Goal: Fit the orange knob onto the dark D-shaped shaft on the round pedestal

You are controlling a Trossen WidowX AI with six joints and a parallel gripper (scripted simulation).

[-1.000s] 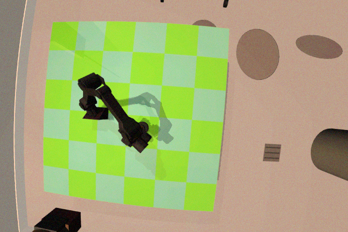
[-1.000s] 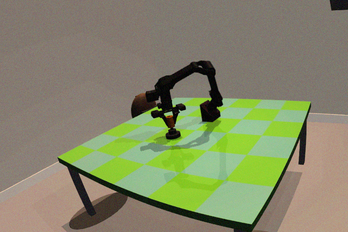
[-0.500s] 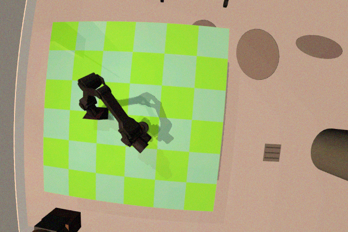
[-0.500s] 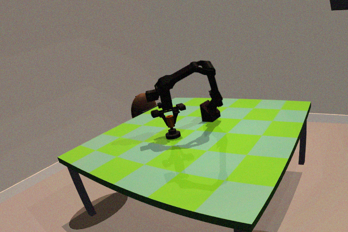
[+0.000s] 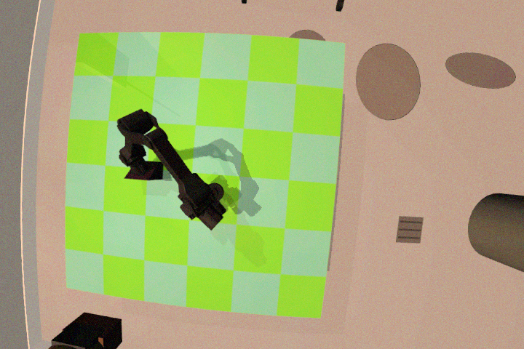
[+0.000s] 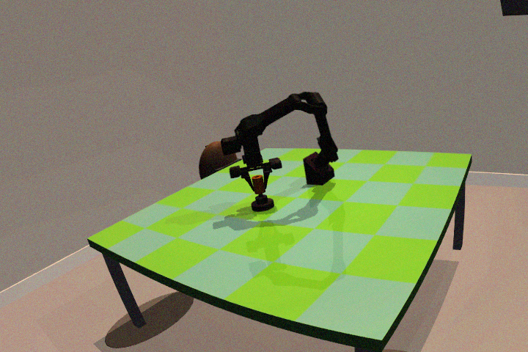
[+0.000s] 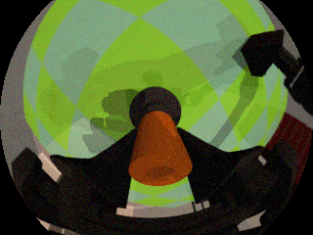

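The orange knob is 2 cm above my gripper tip. From my gripper tip the other things lie so: dark round pedestal (4 cm below).
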